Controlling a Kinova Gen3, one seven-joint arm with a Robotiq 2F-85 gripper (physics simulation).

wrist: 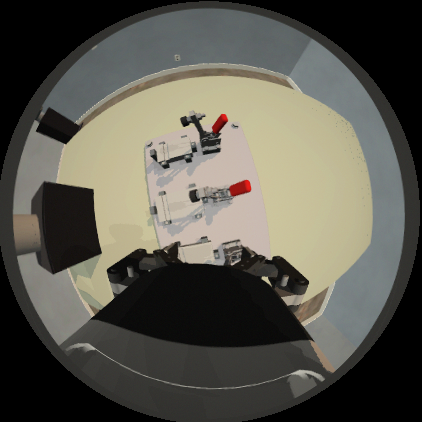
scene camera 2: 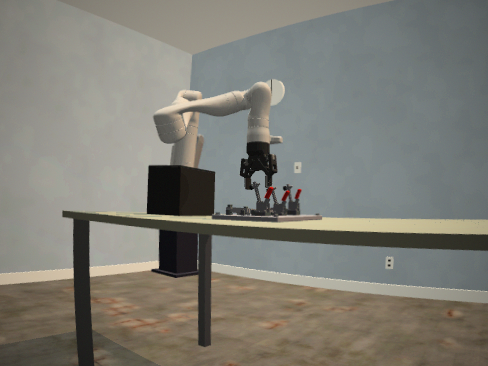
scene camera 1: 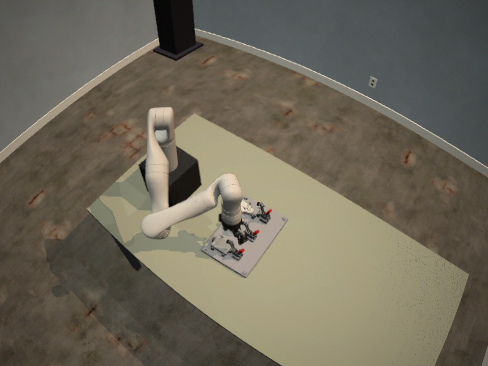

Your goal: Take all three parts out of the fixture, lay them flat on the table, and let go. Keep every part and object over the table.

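Where they show: gripper, fingertip midpoint: [wrist: 209, 252] [scene camera 2: 257, 188] [scene camera 1: 233, 236]; arm's base at its link origin: [scene camera 2: 182, 168].
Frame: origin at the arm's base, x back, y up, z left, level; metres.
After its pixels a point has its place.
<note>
The grey fixture plate [scene camera 1: 267, 242] {z 0.055, x -0.529, y -0.178 m} [scene camera 2: 300, 218] {z 0.019, x -0.547, y -0.185 m} [wrist: 250, 220] {z -0.025, x -0.514, y -0.178 m} lies on the table. Three pale flat parts sit in it: one at the back [scene camera 1: 246, 206] [wrist: 175, 150] {z 0.126, x -0.380, y -0.152 m}, one in the middle [wrist: 180, 205] {z 0.019, x -0.380, y -0.162 m}, and one at the front [scene camera 1: 220, 245] {z -0.094, x -0.390, y -0.155 m} [wrist: 196, 251] {z -0.069, x -0.401, y -0.157 m}, partly hidden by the gripper in the wrist view. Beside them stand toggle clamps with red handles [scene camera 1: 241, 251] [scene camera 2: 285, 195] {z 0.026, x -0.484, y -0.111 m} [wrist: 240, 188] {z 0.031, x -0.479, y -0.105 m}; their arms look raised in scene camera 2. My gripper [scene camera 2: 259, 184] {z -0.049, x -0.426, y -0.092 m} [wrist: 209, 252] {z -0.049, x -0.426, y -0.092 m} is open and empty, pointing down above the fixture, its fingertips near the height of the clamp tops.
The black robot base block [scene camera 1: 185, 177] {z 0.019, x -0.088, y -0.043 m} [scene camera 2: 180, 190] {z -0.084, x -0.091, y -0.097 m} [wrist: 70, 227] {z 0.001, x -0.089, y -0.095 m} stands on the table beside the fixture. The raised arm of the back clamp [wrist: 196, 122] {z 0.133, x -0.427, y -0.084 m} stands up beside its part. The pale green table [scene camera 1: 340, 260] {z 0.188, x -0.845, y -0.192 m} [scene camera 2: 400, 227] {z -0.181, x -0.927, y -0.192 m} [wrist: 315, 175] {z 0.075, x -0.755, y -0.192 m} extends beyond the handle side of the fixture.
</note>
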